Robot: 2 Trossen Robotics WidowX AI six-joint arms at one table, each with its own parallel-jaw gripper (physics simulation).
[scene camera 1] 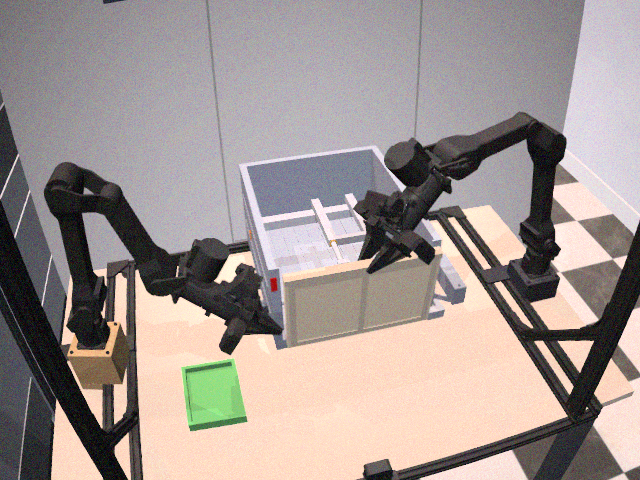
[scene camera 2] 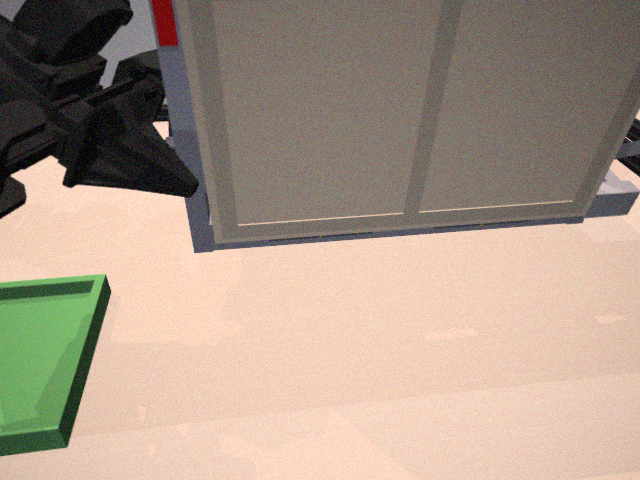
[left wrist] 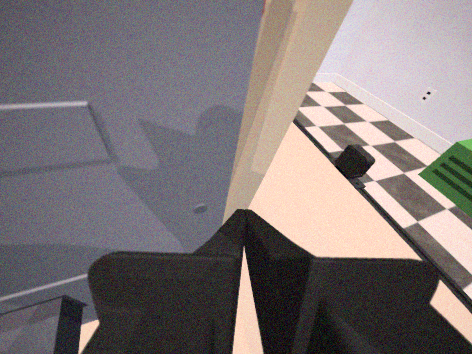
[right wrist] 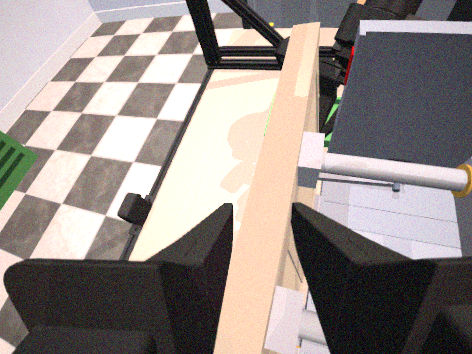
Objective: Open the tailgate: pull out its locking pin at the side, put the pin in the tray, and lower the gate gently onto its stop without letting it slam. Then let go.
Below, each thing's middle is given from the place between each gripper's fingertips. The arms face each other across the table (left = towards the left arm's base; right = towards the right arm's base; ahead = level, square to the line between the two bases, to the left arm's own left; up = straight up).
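Grey truck bed (scene camera 1: 294, 207): 220 mm ahead of my left hand, 160 mm to the right of it, 10 mm above it.
My right hand: 240 mm short of the bed, 140 mm above it, 10 mm to the left of it.
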